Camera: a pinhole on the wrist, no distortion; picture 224 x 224 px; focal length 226.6 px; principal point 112.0 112.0 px. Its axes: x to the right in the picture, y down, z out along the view. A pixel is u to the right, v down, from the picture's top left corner.
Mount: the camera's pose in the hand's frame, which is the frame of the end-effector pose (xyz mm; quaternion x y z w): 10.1 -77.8 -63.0 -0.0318 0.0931 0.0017 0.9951
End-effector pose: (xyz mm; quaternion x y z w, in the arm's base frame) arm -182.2 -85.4 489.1 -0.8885 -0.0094 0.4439 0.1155
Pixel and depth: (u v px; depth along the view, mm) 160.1 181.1 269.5
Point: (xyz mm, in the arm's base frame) -260.8 -55.7 286.3
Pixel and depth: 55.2 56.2 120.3
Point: -221.2 24.2 471.8
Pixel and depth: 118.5 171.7 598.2
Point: -513.6 -83.0 61.1
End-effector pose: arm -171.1 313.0 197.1 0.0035 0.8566 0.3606 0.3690
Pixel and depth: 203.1 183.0 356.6
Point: -182.2 568.9 -22.5
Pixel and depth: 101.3 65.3 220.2
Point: -72.5 340.5 29.8
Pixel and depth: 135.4 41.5 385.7
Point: -14.5 412.1 -134.5
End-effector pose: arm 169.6 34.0 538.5 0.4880 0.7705 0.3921 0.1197
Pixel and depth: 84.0 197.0 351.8
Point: 364.2 214.3 412.8
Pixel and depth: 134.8 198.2 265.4
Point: 259.4 204.8 460.5
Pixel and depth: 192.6 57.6 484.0
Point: 147.9 415.7 217.3
